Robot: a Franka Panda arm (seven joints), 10 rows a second.
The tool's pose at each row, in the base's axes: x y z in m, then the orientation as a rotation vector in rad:
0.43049 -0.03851 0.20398 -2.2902 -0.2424 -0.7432
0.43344 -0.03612 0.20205 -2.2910 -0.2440 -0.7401
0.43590 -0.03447 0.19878 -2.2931 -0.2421 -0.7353
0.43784 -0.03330 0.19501 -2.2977 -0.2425 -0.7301
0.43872 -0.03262 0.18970 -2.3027 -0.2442 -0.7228
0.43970 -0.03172 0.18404 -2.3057 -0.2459 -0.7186
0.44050 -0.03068 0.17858 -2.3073 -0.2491 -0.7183
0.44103 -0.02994 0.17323 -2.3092 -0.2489 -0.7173
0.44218 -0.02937 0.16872 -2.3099 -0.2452 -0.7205
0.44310 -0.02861 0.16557 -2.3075 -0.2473 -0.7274
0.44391 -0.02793 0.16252 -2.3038 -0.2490 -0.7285
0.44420 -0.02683 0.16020 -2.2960 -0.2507 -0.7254
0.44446 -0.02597 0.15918 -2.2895 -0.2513 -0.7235
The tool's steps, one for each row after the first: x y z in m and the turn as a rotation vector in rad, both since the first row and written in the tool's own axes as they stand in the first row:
0.00121 0.00044 0.00406 0.0004 -0.0027 -0.0002
0.00128 0.00200 0.00818 -0.0005 -0.0060 0.0025
0.00066 0.00402 0.01204 -0.0032 -0.0109 0.0033
-0.00170 0.00688 0.01601 -0.0056 -0.0176 0.0039
-0.00419 0.00981 0.02036 -0.0069 -0.0218 0.0037
-0.00671 0.01246 0.02462 -0.0078 -0.0233 0.0013
-0.00938 0.01517 0.02849 -0.0094 -0.0245 0.0016
-0.01106 0.01776 0.03203 -0.0114 -0.0215 0.0030
-0.01215 0.01934 0.03480 -0.0108 -0.0168 -0.0005
-0.01326 0.02088 0.03740 -0.0074 -0.0155 -0.0016
-0.01440 0.02151 0.03964 0.0009 -0.0158 -0.0006
-0.01481 0.02156 0.04093 0.0075 -0.0154 0.0005

